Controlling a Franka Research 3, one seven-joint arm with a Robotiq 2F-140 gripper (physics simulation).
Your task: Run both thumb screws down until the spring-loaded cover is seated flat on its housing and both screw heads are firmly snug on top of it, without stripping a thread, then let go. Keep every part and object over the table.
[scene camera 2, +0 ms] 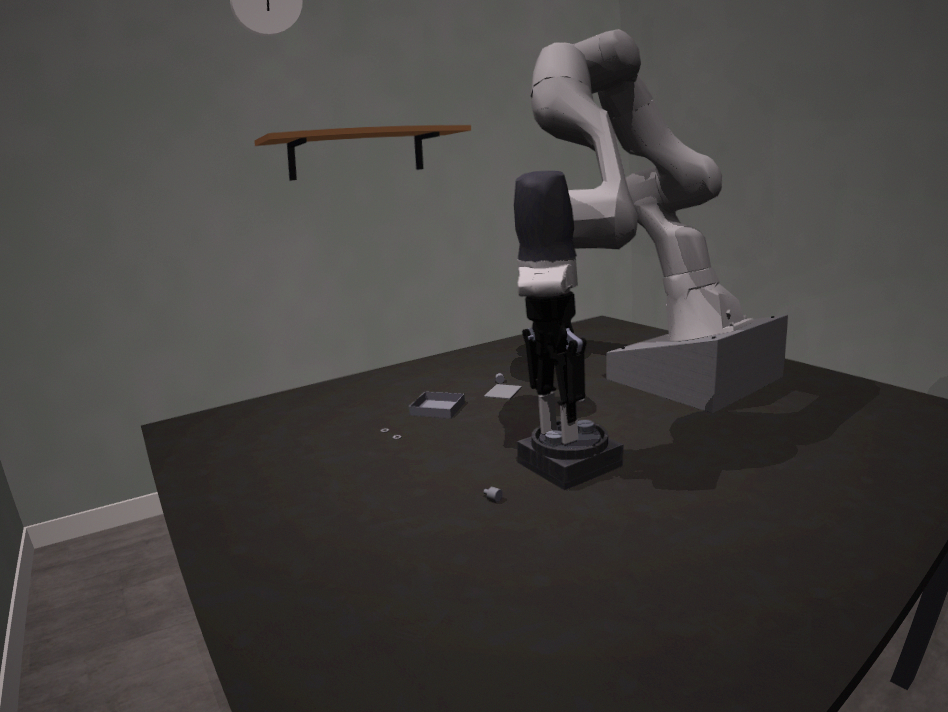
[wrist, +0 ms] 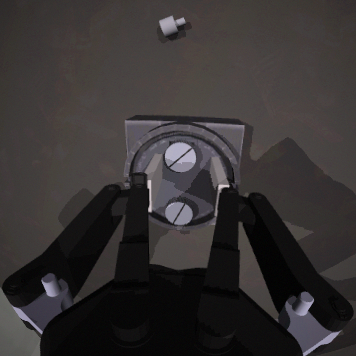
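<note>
The square dark housing stands on the table. The round cover sits inside its ring; whether it is seated flat is hard to tell. Two slotted thumb screws stand in the cover: one is nearer the scene camera, the other is nearer the robot base. My gripper points down, partly open and empty. Its pale fingertips are low over the cover, on either side of the screw nearer the scene camera, with gaps beside its head in the wrist view.
A loose screw-like part lies on its side near the housing. A shallow tray, two small rings, a pale flat card and a small round part lie farther back. The robot's base block stands behind right.
</note>
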